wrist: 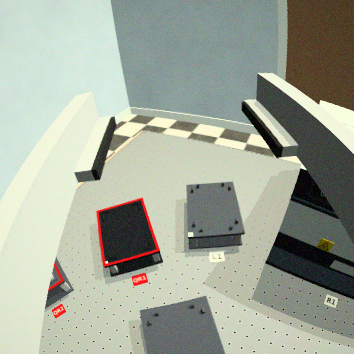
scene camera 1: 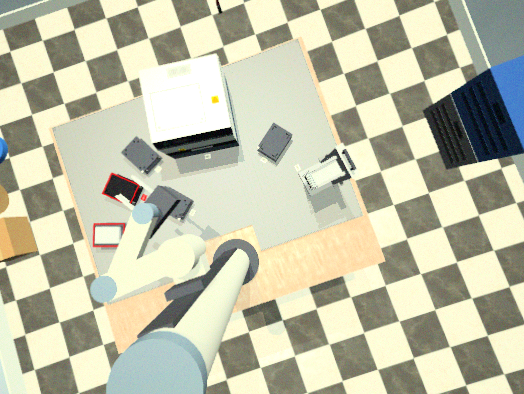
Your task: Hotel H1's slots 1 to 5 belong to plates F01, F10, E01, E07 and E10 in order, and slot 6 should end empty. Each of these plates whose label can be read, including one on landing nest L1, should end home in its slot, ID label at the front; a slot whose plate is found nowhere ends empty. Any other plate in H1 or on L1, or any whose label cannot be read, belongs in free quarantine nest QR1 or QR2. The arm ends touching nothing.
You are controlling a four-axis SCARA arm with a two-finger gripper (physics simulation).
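Frame: origin at the arm's base, x ahead, y left, z up, level; centimetres.
Seen in the pictures: gripper, fingertip midpoint: (wrist: 176, 96) (scene camera 1: 125, 186).
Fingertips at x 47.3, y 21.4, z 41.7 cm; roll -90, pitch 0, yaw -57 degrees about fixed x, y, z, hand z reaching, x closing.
Observation:
A point is followed by its place in that frame.
My gripper (scene camera 1: 126, 187) @(x 47.3, y 21.4, z 41.7 cm) (wrist: 176, 96) @(x 47.3, y 21.4, z 41.7 cm) is shut to its closed width, with no plate between its fingers. In the scene view its fingers reach over nest QR1 (scene camera 1: 118, 186) @(x 58.7, y 44.7, z 6.3 cm) (wrist: 129, 232) @(x 56.7, y 42.2, z 6.3 cm), which is black with a red rim and bears no plate. Nest QR2 (scene camera 1: 94, 235) (wrist: 59, 275) holds a pale plate (scene camera 1: 107, 235) @(x 36.0, y 57.0, z 7.7 cm); its label cannot be read. Landing nest L1 (scene camera 1: 142, 155) @(x 70.1, y 27.4, z 6.3 cm) (wrist: 215, 207) @(x 71.0, y 28.0, z 6.3 cm) is dark grey with small pegs and bears no plate. A pale rack (scene camera 1: 345, 162) @(x 28.7, y -62.3, z 32.3 cm) with dark brackets, apparently hotel H1, stands at the right; its slots and plate labels cannot be read.
The large white instrument R1 (scene camera 1: 186, 102) @(x 78.4, y -7.7, z 25.8 cm) (wrist: 310, 250) @(x 63.2, y 6.0, z 11.5 cm) stands beyond the nests. One dark nest (scene camera 1: 181, 200) @(x 40.5, y 15.4, z 6.3 cm) (wrist: 182, 325) @(x 44.1, y 22.4, z 6.3 cm) lies partly under the gripper body in the scene view. Another dark nest (scene camera 1: 275, 143) @(x 52.2, y -41.0, z 6.3 cm) lies between R1 and the rack.

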